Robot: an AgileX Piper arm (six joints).
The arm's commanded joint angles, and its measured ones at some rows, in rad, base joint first. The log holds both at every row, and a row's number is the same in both.
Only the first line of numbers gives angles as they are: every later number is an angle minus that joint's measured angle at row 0.
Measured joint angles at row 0:
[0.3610 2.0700 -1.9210 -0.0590 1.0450 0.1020]
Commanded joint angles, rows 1 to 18:
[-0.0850 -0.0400 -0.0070 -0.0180 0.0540 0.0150]
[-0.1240 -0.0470 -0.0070 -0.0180 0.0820 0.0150]
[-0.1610 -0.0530 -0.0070 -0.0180 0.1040 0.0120]
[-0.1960 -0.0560 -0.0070 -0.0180 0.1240 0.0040]
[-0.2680 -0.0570 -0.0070 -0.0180 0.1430 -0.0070]
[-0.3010 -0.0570 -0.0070 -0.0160 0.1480 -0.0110]
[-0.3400 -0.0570 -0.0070 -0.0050 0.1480 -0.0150]
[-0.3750 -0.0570 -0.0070 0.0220 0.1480 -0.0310]
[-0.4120 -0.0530 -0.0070 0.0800 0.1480 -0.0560]
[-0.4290 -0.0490 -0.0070 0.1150 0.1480 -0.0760]
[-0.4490 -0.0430 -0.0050 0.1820 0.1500 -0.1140]
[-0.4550 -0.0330 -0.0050 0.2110 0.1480 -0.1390]
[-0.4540 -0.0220 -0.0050 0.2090 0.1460 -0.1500]
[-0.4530 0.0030 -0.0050 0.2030 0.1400 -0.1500]
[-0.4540 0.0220 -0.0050 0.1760 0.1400 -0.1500]
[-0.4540 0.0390 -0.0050 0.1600 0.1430 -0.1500]
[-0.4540 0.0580 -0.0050 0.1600 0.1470 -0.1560]
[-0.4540 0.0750 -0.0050 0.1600 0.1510 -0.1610]
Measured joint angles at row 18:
[-0.4510 0.0520 0.0000 0.1660 0.1380 -0.1430]
